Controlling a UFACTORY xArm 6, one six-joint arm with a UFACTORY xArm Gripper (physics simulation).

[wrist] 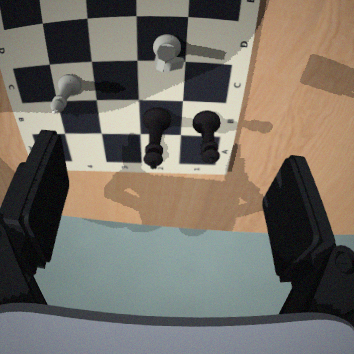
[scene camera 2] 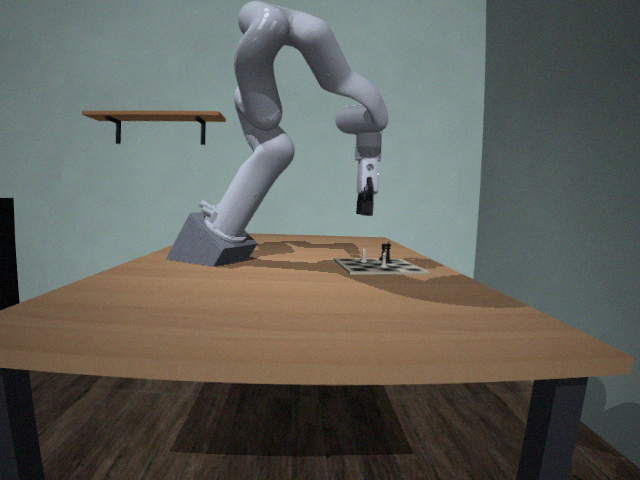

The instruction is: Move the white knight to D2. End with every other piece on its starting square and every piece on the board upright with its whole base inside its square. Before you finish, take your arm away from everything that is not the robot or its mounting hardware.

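Places are measured from the arm's base along level axes (x back, y right, z up), in centimetres.
Where they show: gripper, fingertip midpoint: (wrist: 172,167) (scene camera 2: 364,215); arm's base, origin of the base link: (scene camera 2: 225,228).
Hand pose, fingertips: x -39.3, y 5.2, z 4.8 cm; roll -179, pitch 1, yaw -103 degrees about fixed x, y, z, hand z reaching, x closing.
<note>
Each offset is from my fingertips to the top centre of the thing. Level surfaces: height alone.
The white knight {dz -9.8, dx -0.3, dy +0.6 cm} (scene camera 2: 363,256) (wrist: 166,47) stands upright on the dark square D2, its base inside the square's edges in the wrist view. Another white piece {dz -9.4, dx -2.6, dy +9.4 cm} (scene camera 2: 384,260) (wrist: 68,84) stands upright on C4. A black piece {dz -7.4, dx -7.2, dy +2.3 cm} (wrist: 157,120) stands upright on B2, and a second black piece {dz -8.5, dx -7.9, dy -2.2 cm} (wrist: 206,122) stands upright on B1. The chessboard (scene camera 2: 356,270) (wrist: 232,145) lies on the table. My gripper (scene camera 2: 364,214) (wrist: 172,167) is wide open and empty, high above the board and apart from every piece.
The wooden table {dz -14.4 cm} (scene camera 2: 258,320) (wrist: 295,130) carries the board and, to its left in the scene view, the grey arm mount (scene camera 2: 199,242). A wall shelf (scene camera 2: 155,115) hangs at the back left. Arm shadows fall across the table and part of the board.
</note>
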